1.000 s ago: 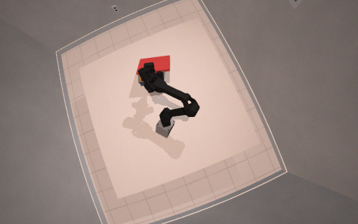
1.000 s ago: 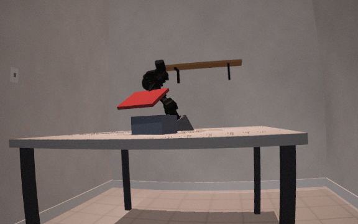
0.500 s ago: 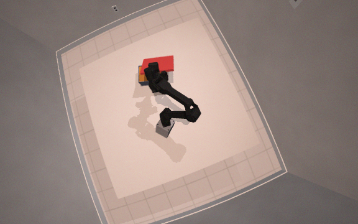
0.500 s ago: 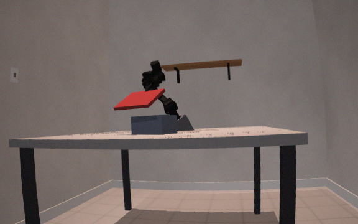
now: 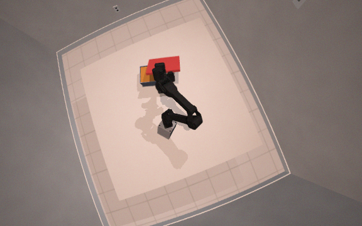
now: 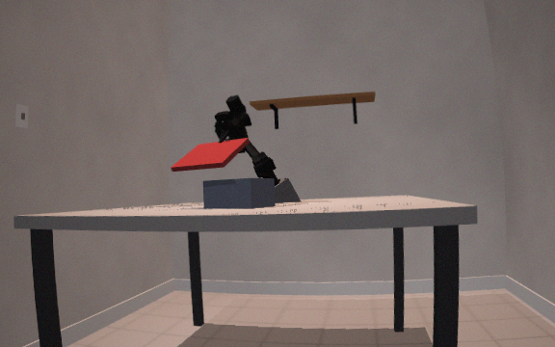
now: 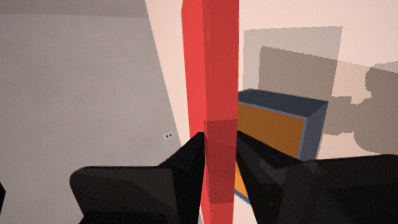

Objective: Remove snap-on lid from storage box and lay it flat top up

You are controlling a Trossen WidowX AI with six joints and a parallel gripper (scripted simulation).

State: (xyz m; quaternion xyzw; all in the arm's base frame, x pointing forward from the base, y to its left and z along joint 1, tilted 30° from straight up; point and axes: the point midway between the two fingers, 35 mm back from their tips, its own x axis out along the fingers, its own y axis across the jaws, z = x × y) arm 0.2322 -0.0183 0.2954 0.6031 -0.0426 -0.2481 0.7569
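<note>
My hand is 9 cm short of the red lid, 6 cm above it and 4 cm to the left of it. The rest, counted from my hand: storage box: 21 cm below, 13 cm ahead, 8 cm to the left.
</note>
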